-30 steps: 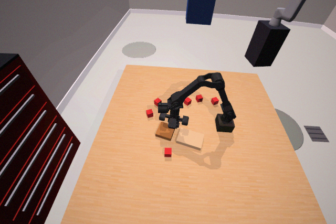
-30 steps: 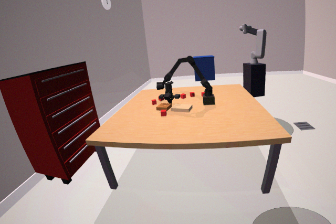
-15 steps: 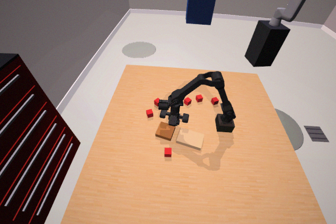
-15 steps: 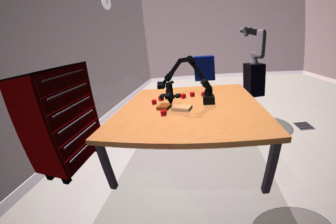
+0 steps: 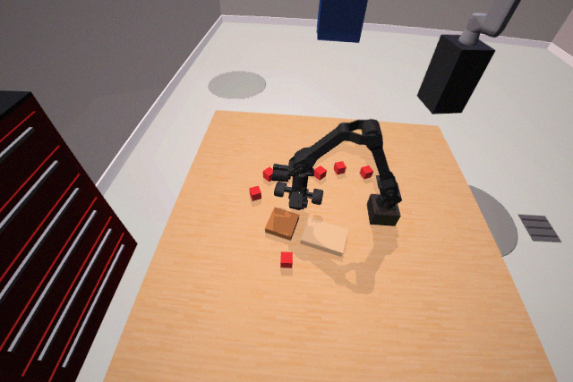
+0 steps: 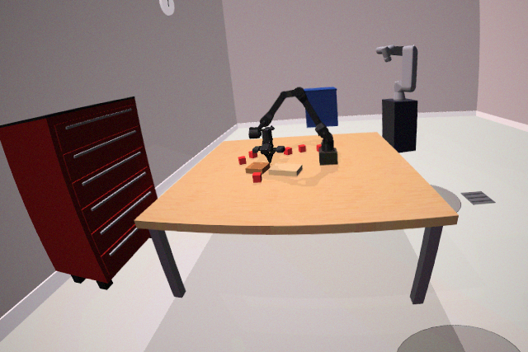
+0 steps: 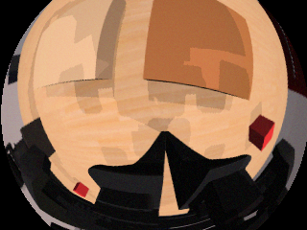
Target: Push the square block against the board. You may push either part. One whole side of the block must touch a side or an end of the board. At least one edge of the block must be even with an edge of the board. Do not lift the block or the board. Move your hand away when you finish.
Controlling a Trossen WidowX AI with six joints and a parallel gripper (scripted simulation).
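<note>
Now: the pale board 16 cm to the left of my gripper tip, 8 cm behind it and 1 cm above it. Also, from my gripper tip: brown square block: 8 cm to the left, 7 cm ahead, 1 cm above.
</note>
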